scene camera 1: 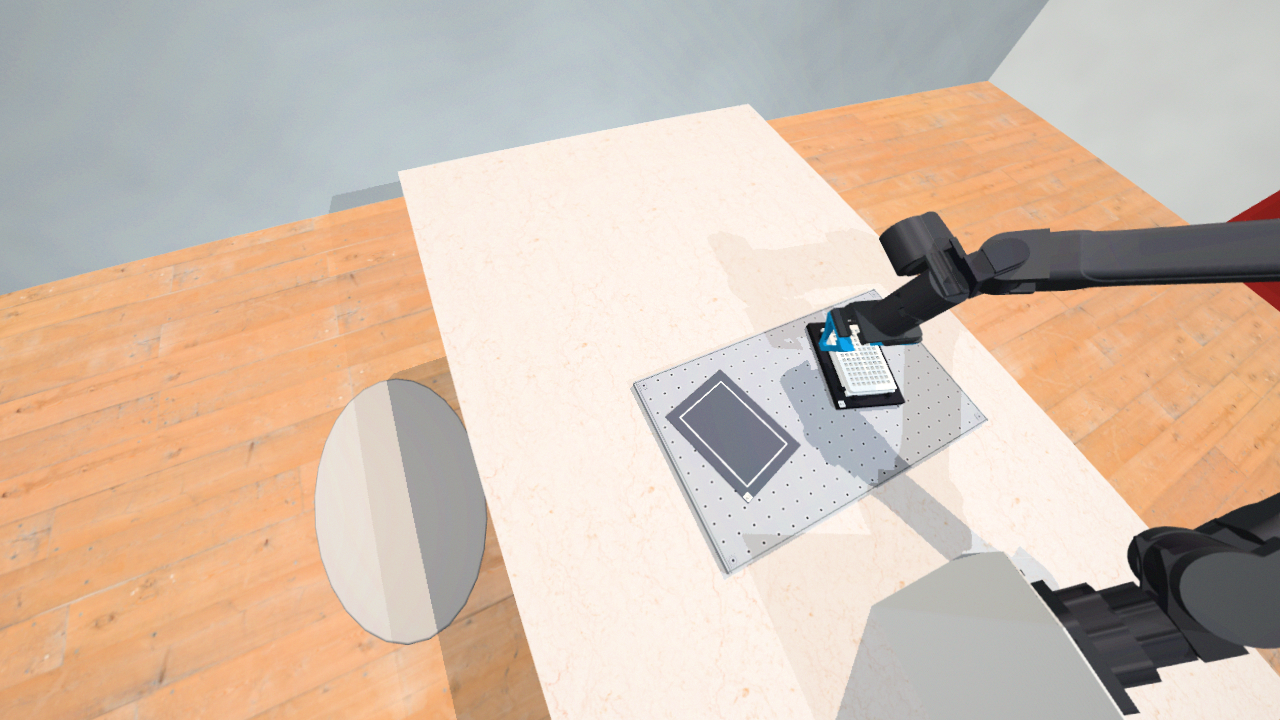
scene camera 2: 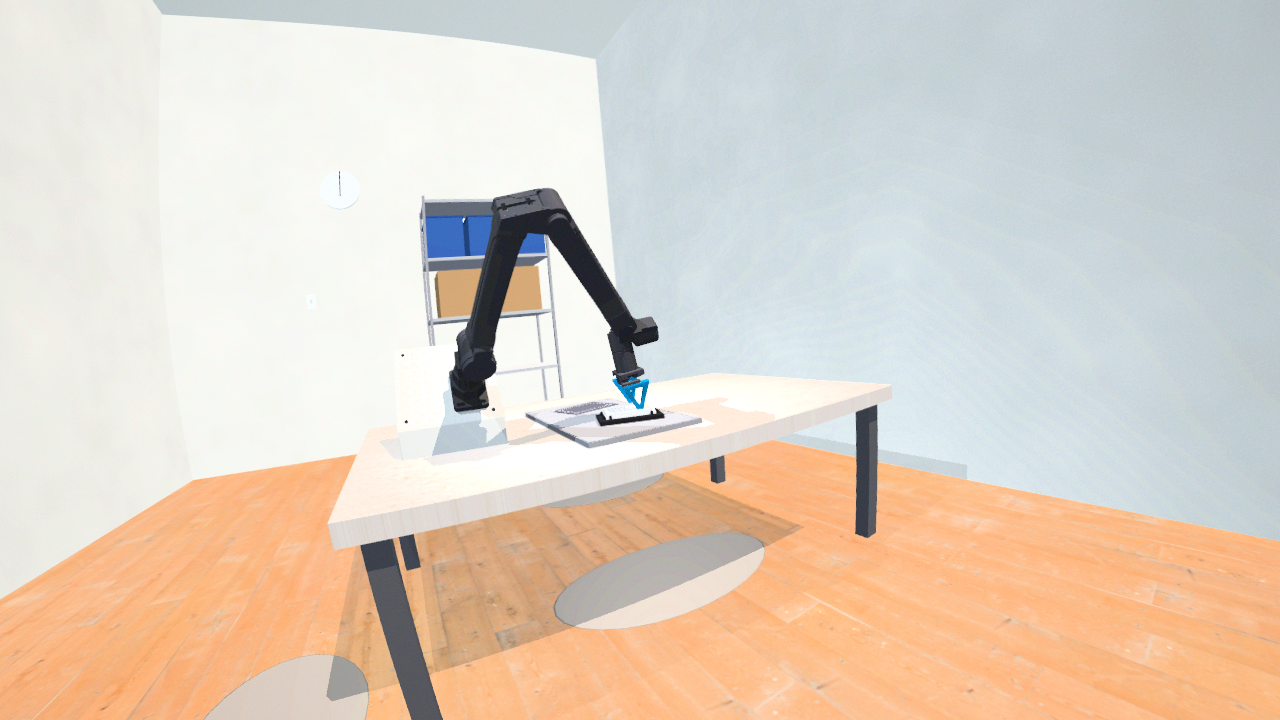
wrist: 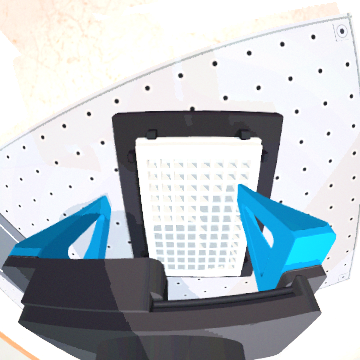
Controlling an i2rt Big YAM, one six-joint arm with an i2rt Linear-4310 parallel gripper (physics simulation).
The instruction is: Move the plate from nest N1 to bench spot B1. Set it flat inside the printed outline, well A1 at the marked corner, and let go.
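Seen in the pictures: gripper, fingertip midpoint: [scene camera 1: 845,344] [scene camera 2: 636,405] [wrist: 171,196]; arm's base, origin of the base link: [scene camera 1: 1067,641] [scene camera 2: 468,390].
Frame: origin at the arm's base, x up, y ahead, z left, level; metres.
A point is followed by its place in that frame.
Note:
The white well plate [scene camera 1: 866,368] @[x -0.101, y 0.369, z -0.077 m] [scene camera 2: 631,412] @[x -0.099, y 0.381, z -0.116 m] [wrist: 197,200] @[x -0.095, y 0.410, z -0.080 m] lies in the black nest [scene camera 1: 872,402] @[x -0.109, y 0.315, z -0.055 m] [wrist: 200,122] @[x -0.109, y 0.461, z -0.096 m]. My gripper [scene camera 1: 853,345] @[x -0.095, y 0.418, z -0.063 m] [scene camera 2: 637,404] @[x -0.095, y 0.418, z -0.063 m] [wrist: 171,196] @[x -0.095, y 0.418, z -0.063 m] is open and empty, over the plate. In the wrist view, the left blue fingertip shows left of the nest and the right fingertip overlaps the plate's right edge. I cannot tell the fingertips' exact height. The printed outline [scene camera 1: 714,452] @[x -0.119, y 0.333, z 0.224 m] is on a dark patch, left of the nest in scene camera 1, with a white corner marker [scene camera 1: 747,497] @[x -0.119, y 0.259, z 0.208 m]. The plate's well A1 cannot be made out.
Nest and patch are on a perforated grey board [scene camera 1: 939,394] @[x -0.121, y 0.287, z -0.193 m] [scene camera 2: 590,438] @[x -0.121, y 0.235, z -0.211 m] [wrist: 320,125] @[x -0.121, y 0.435, z -0.189 m] on the pale table [scene camera 1: 554,295] @[x -0.134, y 0.693, z 0.368 m] [scene camera 2: 805,402] @[x -0.134, y 0.837, z -0.262 m]. A large pale box [scene camera 1: 948,635] @[x -0.016, y 0.052, z 0.111 m] stands by the arm's base. A shelf unit [scene camera 2: 486,260] with blue bins stands behind.

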